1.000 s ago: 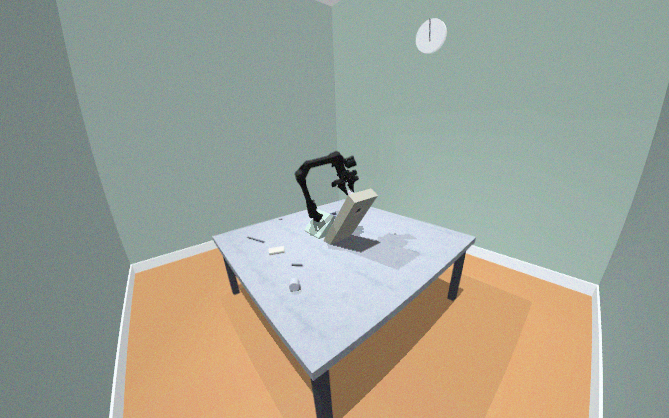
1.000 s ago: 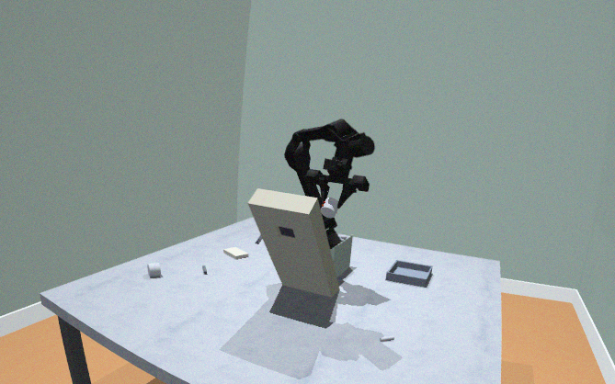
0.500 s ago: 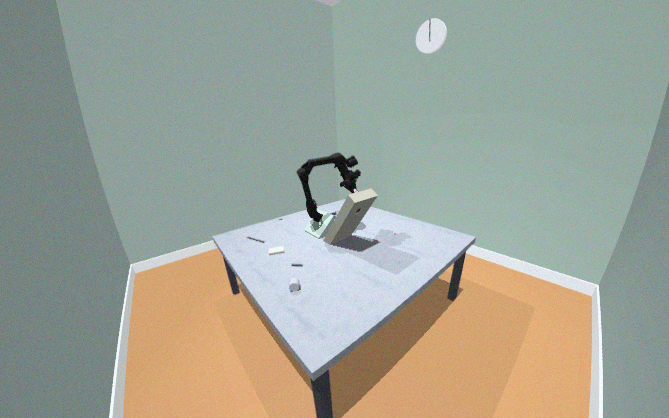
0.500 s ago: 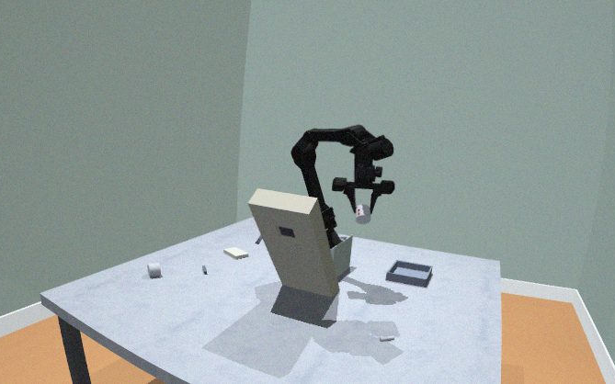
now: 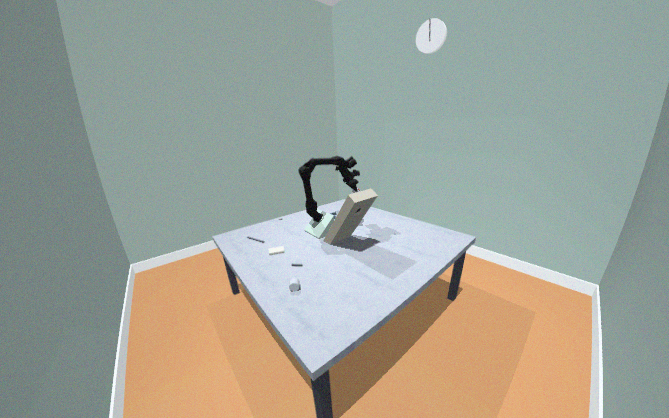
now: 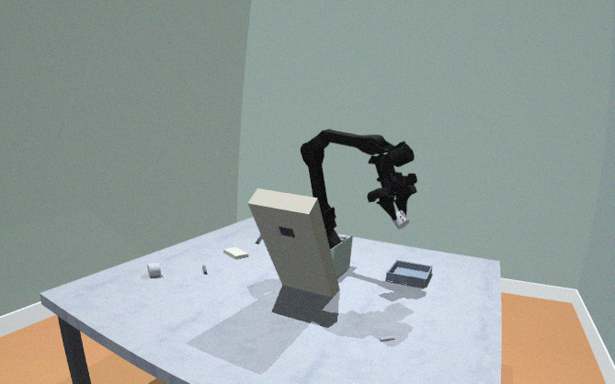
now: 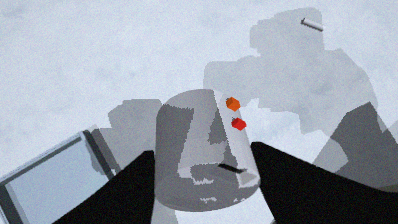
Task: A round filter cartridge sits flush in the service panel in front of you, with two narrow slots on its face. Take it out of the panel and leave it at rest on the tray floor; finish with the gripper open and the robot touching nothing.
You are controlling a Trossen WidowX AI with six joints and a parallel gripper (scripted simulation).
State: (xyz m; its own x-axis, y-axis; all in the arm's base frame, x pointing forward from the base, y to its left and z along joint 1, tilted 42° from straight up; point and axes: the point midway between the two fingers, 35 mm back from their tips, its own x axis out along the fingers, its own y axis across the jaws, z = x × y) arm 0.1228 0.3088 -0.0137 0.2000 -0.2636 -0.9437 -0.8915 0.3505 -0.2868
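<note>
The grey tray lies 250 mm below my gripper tip, 190 mm behind it and 30 mm to the left of it. From my gripper tip the other things lie so: round filter cartridge: right at my gripper tip; beige block: 640 mm to the right, 260 mm below, 40 mm behind; pale peg: 300 mm ahead, 260 mm below, 70 mm to the left.
</note>
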